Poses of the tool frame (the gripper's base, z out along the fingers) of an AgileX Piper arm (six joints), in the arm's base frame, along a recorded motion.
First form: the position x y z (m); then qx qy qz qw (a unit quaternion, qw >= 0).
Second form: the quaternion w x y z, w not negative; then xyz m. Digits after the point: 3 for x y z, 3 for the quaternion.
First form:
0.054, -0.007, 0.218, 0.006, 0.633, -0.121, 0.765
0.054, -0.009, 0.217, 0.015, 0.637, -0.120, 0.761
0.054, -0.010, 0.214, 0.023, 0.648, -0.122, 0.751
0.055, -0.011, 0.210, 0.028, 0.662, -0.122, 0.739
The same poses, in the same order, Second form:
0.765, 0.006, 0.633, -0.121, 0.054, -0.007, 0.218
0.761, 0.015, 0.637, -0.120, 0.054, -0.009, 0.217
0.751, 0.023, 0.648, -0.122, 0.054, -0.010, 0.214
0.739, 0.028, 0.662, -0.122, 0.055, -0.011, 0.210

